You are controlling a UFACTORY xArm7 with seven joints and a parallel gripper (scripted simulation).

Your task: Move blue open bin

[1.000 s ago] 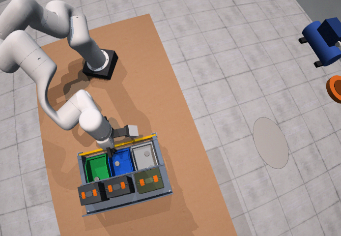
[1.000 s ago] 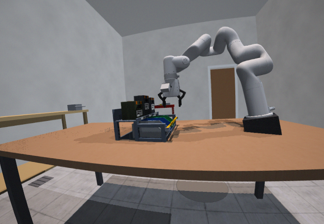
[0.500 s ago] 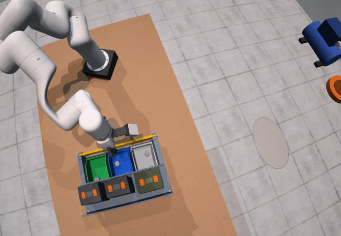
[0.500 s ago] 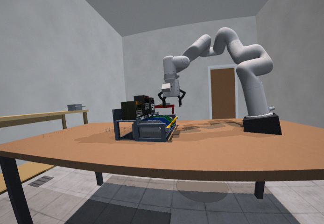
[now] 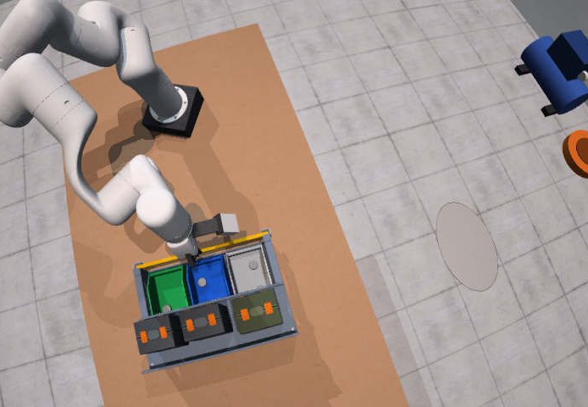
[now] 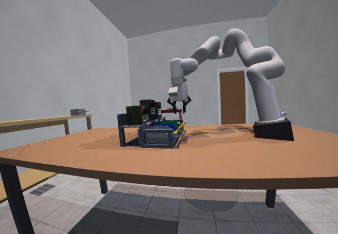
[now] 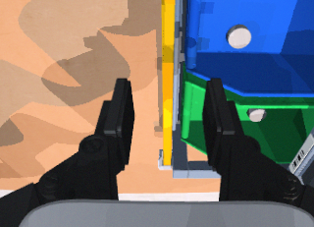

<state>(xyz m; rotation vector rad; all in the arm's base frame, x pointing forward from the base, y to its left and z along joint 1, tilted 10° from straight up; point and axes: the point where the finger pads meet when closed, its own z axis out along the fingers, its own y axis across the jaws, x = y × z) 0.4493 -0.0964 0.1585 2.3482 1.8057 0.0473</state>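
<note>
Now: hand 10 cm above the yellow bar. Round my hand: green bin 14 cm to the right, 12 cm below, 7 cm ahead; then blue open bin 12 cm below, 10 cm ahead, 3 cm to the right; then grey bin 13 cm ahead, 12 cm below, 8 cm to the left.
</note>
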